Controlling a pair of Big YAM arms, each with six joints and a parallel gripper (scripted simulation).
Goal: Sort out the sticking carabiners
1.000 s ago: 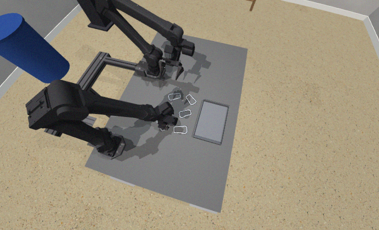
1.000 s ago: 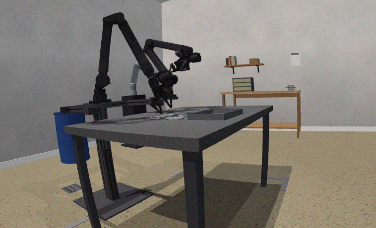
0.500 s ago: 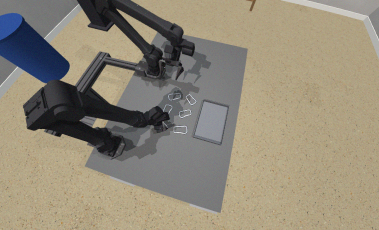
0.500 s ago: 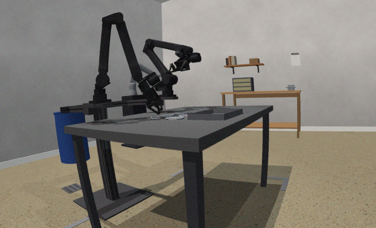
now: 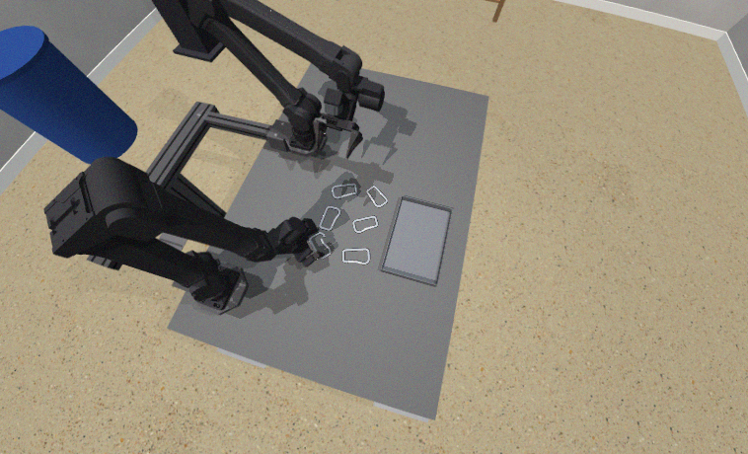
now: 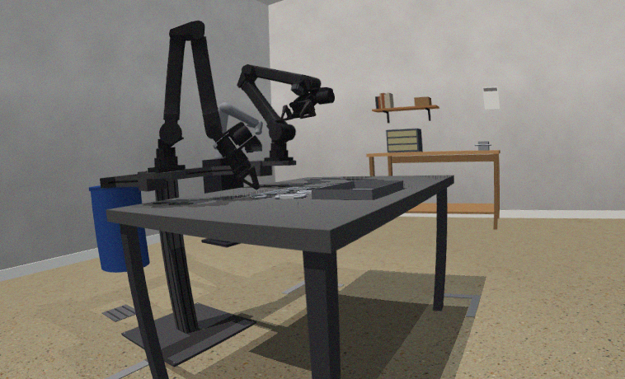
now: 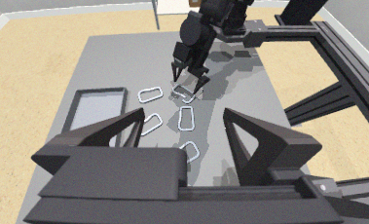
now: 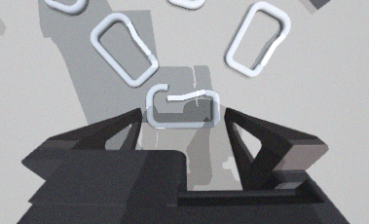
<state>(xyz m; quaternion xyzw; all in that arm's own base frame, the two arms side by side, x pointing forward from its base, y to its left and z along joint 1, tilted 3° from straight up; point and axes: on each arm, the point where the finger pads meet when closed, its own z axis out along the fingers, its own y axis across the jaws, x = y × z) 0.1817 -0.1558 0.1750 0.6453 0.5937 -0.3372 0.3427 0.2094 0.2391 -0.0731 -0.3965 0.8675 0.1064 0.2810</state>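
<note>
Now: the grey tray 330 mm ahead of my right hand, 150 mm to the left of it and 30 mm below it.
</note>
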